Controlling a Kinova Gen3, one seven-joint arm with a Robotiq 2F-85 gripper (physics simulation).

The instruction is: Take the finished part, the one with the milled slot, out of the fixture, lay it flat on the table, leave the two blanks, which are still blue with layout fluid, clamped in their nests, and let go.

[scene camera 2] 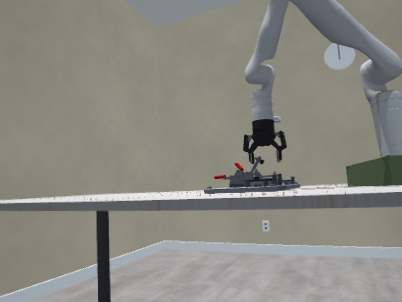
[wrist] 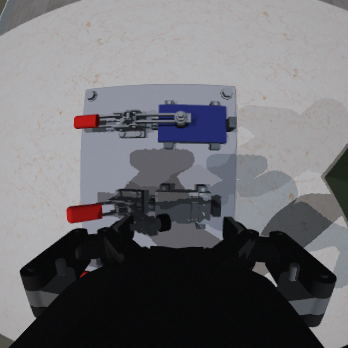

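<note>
The fixture plate lies on the table. A blue blank sits in the upper nest in the wrist view, with its clamp arm down on it. The grey finished part lies shadowed in the middle nest; its slot cannot be made out. The middle clamp's red handle is tilted, and its arm stands raised at a slant, with a black tip. My gripper is open and empty above the fixture, its fingers spread. The other blank is hidden beneath it in the wrist view.
A dark green block stands on the table, to the right of the fixture. The raised clamp arm rises close beneath the fingers in the scene view. Another red handle partly shows beside the gripper body.
</note>
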